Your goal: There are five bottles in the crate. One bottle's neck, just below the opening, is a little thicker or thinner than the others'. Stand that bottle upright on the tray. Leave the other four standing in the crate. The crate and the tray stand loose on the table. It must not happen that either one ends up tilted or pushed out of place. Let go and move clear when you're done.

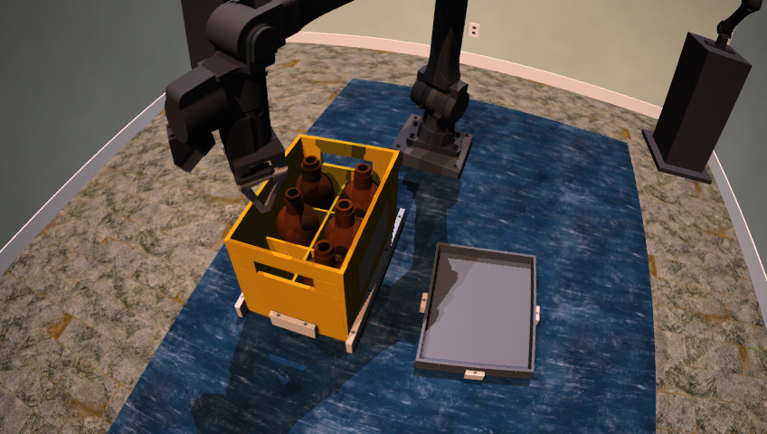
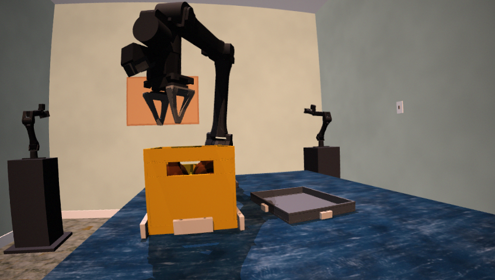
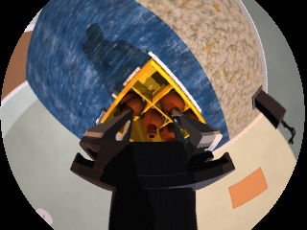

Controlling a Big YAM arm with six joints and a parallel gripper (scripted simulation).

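Right now my hand is 8 cm past the orange crate, 5 cm to the right of it and 15 cm above it. The rest, counted from my hand: dark grey tray 4 cm behind, 33 cm to the left, 22 cm below.
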